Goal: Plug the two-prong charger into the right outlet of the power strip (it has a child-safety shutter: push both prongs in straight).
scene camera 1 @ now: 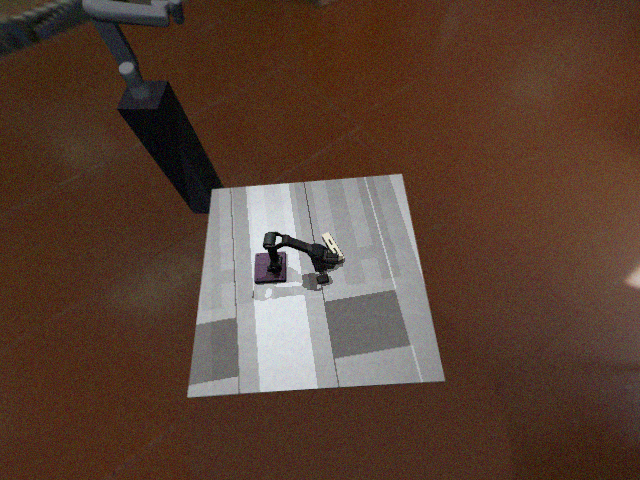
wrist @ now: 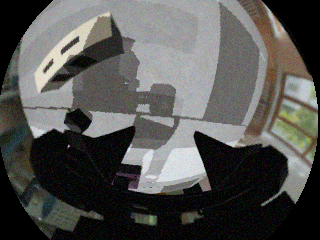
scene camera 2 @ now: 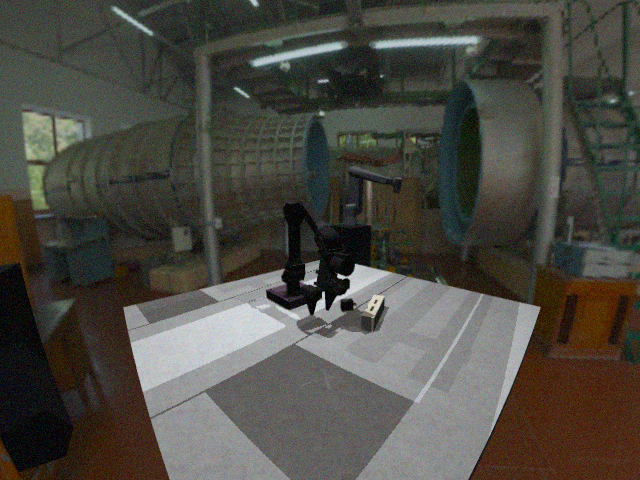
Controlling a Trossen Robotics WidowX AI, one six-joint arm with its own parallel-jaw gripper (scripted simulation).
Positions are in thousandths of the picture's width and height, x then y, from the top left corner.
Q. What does my gripper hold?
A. Nothing.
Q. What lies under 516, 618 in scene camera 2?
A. My gripper.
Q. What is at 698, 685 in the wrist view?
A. My gripper.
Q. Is my gripper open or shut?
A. Open.
